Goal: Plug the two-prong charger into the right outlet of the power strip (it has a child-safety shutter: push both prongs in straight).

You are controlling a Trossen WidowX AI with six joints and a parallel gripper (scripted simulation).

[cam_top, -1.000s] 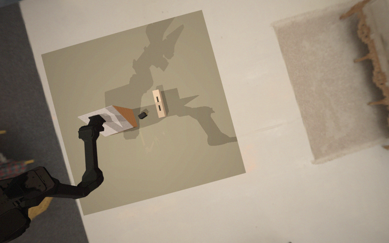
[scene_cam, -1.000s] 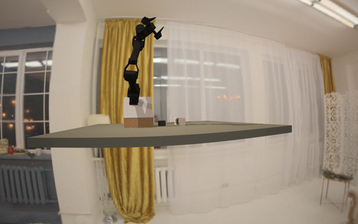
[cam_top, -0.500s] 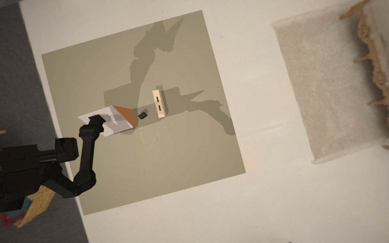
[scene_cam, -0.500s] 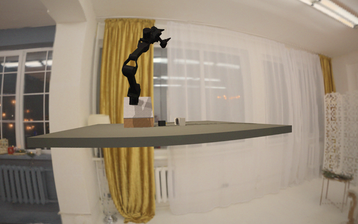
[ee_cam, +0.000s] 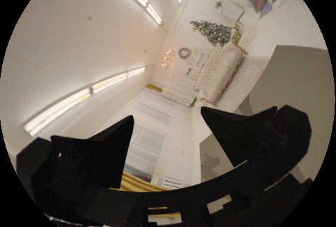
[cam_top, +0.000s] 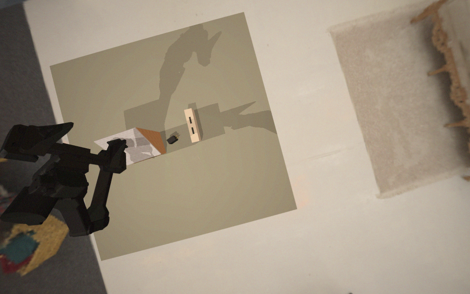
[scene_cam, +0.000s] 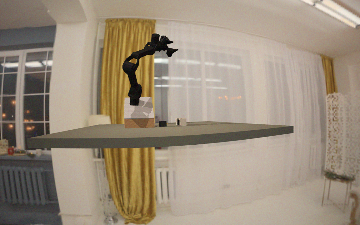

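My gripper tip is now 90 mm past the dark grey charger, 50 mm to the right of it and 600 mm above it.
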